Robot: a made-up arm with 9 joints. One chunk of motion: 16 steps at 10 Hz.
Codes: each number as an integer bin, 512 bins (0 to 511) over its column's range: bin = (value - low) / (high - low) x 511, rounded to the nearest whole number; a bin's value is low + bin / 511 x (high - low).
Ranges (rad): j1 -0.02..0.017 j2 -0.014..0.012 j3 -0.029..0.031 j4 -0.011..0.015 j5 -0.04..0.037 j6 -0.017..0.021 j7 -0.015..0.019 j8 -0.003..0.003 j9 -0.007..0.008
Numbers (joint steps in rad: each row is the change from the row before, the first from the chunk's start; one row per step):
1: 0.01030 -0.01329 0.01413 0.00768 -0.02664 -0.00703 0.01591 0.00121 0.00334
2: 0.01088 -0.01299 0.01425 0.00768 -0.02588 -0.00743 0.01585 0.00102 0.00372
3: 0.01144 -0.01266 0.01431 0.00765 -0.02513 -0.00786 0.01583 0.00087 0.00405
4: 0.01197 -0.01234 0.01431 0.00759 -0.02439 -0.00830 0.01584 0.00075 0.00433
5: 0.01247 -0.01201 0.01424 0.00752 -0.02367 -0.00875 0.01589 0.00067 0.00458
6: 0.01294 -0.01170 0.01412 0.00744 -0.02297 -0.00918 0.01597 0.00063 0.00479
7: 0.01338 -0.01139 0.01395 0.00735 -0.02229 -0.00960 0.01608 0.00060 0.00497
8: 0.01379 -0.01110 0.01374 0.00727 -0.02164 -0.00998 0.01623 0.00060 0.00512
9: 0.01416 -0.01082 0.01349 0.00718 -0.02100 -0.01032 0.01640 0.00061 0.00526
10: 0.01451 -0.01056 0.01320 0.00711 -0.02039 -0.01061 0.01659 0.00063 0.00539
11: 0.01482 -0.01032 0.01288 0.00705 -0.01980 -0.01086 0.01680 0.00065 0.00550
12: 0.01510 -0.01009 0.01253 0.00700 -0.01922 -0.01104 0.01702 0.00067 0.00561
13: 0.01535 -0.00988 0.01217 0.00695 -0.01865 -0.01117 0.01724 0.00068 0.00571
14: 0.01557 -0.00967 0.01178 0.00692 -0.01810 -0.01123 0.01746 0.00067 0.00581
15: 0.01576 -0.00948 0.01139 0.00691 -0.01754 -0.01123 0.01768 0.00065 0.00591
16: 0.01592 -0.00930 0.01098 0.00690 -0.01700 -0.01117 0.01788 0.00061 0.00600
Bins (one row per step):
1: 418 14 367 367 89 134 465 359 352
2: 426 20 368 367 94 129 464 342 365
3: 434 26 369 367 99 123 463 330 376
4: 442 33 369 365 104 117 464 319 386
5: 448 39 368 364 108 111 464 313 394
6: 455 45 367 362 113 105 465 309 402
7: 461 51 366 361 118 100 467 307 408
8: 467 57 364 359 122 94 469 307 413
9: 472 62 362 357 126 90 472 307 418
10: 477 68 359 356 130 86 475 309 422
11: 481 72 357 355 134 83 478 311 426
12: 485 77 354 354 138 80 481 313 430
13: 488 81 351 353 142 78 485 313 433
14: 491 85 347 352 145 78 488 313 436
15: 494 89 344 352 149 78 491 311 440
16: 496 92 340 352 153 78 494 307 443

